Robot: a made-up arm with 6 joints. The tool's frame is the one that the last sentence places.
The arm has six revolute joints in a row. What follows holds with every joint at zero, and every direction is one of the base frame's. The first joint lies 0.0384 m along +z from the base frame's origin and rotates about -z. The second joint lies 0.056 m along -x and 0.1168 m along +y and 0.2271 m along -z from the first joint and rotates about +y. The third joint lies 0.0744 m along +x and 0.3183 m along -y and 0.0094 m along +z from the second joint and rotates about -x. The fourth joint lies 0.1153 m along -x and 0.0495 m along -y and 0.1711 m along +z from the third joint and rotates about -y. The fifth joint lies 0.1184 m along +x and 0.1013 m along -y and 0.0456 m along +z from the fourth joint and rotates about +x. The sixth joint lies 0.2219 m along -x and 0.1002 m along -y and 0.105 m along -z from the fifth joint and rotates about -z. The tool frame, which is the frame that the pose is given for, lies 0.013 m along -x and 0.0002 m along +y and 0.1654 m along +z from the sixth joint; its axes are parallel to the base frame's.
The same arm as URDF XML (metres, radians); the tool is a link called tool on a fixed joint. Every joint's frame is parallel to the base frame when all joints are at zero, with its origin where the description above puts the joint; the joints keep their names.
<robot name="arm">
<link name="base"/>
<link name="link1"/>
<link name="link2"/>
<link name="link3"/>
<link name="link4"/>
<link name="link5"/>
<link name="link6"/>
<link name="tool"/>
<joint name="joint 1" type="continuous"><parent link="base"/><child link="link1"/><origin xyz="0.0000 0.0000 0.0384" rpy="0.0000 0.0000 0.0000"/><axis xyz="0 0 -1"/></joint>
<joint name="joint 2" type="continuous"><parent link="link1"/><child link="link2"/><origin xyz="-0.0560 0.1168 -0.2271" rpy="0.0000 0.0000 0.0000"/><axis xyz="0 1 0"/></joint>
<joint name="joint 3" type="continuous"><parent link="link2"/><child link="link3"/><origin xyz="0.0744 -0.3183 0.0094" rpy="0.0000 0.0000 0.0000"/><axis xyz="-1 0 0"/></joint>
<joint name="joint 4" type="continuous"><parent link="link3"/><child link="link4"/><origin xyz="-0.1153 -0.0495 0.1711" rpy="0.0000 0.0000 0.0000"/><axis xyz="0 -1 0"/></joint>
<joint name="joint 5" type="continuous"><parent link="link4"/><child link="link5"/><origin xyz="0.1184 -0.1013 0.0456" rpy="0.0000 0.0000 0.0000"/><axis xyz="1 0 0"/></joint>
<joint name="joint 6" type="continuous"><parent link="link5"/><child link="link6"/><origin xyz="-0.2219 -0.1002 -0.1050" rpy="0.0000 0.0000 0.0000"/><axis xyz="0 0 -1"/></joint>
<joint name="tool_fixed" type="fixed"><parent link="link6"/><child link="tool"/><origin xyz="-0.0130 0.0002 0.1654" rpy="0.0000 0.0000 0.0000"/></joint>
</robot>

